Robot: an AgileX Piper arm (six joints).
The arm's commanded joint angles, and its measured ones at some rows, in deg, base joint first. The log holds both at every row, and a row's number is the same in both.
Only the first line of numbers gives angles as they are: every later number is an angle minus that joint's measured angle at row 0.
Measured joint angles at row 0:
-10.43, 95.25, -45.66, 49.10, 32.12, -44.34
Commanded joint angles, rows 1 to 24:
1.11, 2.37, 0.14, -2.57, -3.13, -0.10
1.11, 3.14, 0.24, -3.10, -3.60, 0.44
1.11, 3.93, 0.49, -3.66, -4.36, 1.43
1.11, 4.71, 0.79, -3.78, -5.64, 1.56
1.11, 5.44, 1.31, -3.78, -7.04, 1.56
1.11, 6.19, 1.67, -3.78, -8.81, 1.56
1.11, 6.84, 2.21, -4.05, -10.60, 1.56
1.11, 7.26, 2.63, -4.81, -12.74, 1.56
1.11, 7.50, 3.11, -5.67, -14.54, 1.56
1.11, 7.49, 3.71, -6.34, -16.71, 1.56
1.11, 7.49, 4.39, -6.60, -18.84, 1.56
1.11, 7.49, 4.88, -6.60, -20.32, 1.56
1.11, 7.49, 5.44, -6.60, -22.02, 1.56
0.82, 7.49, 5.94, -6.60, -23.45, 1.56
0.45, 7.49, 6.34, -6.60, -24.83, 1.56
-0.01, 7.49, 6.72, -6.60, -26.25, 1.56
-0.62, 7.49, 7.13, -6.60, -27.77, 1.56
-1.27, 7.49, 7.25, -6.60, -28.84, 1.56
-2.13, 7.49, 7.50, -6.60, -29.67, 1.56
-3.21, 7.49, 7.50, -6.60, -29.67, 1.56
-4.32, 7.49, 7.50, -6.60, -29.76, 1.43
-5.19, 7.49, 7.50, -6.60, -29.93, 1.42
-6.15, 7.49, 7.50, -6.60, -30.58, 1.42
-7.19, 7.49, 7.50, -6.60, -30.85, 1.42
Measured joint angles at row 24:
-3.16, 6.47, 6.65, -5.07, -26.59, 1.87
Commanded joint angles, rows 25 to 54:
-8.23, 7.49, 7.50, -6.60, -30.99, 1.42
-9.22, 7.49, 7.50, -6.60, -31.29, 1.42
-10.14, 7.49, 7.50, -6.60, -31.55, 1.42
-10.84, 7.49, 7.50, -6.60, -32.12, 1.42
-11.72, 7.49, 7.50, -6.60, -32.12, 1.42
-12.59, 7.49, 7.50, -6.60, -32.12, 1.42
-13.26, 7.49, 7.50, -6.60, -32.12, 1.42
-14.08, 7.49, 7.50, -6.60, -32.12, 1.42
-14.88, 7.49, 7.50, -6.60, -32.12, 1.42
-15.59, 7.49, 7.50, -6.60, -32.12, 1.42
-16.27, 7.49, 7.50, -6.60, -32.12, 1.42
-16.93, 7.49, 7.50, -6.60, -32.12, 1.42
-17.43, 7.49, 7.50, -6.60, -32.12, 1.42
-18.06, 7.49, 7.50, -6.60, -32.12, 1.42
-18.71, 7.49, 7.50, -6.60, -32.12, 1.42
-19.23, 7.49, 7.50, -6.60, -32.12, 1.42
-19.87, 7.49, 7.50, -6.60, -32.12, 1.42
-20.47, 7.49, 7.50, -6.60, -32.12, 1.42
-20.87, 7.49, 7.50, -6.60, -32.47, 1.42
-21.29, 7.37, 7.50, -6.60, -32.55, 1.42
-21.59, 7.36, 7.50, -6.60, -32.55, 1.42
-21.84, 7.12, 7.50, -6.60, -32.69, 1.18
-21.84, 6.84, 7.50, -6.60, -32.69, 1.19
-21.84, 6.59, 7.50, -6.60, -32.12, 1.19
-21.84, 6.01, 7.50, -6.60, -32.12, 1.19
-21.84, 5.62, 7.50, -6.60, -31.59, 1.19
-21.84, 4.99, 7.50, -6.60, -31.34, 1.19
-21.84, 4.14, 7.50, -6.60, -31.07, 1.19
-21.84, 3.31, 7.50, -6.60, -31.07, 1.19
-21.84, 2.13, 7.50, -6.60, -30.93, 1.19
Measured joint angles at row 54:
-21.17, 5.21, 6.87, -5.78, -31.14, 1.87
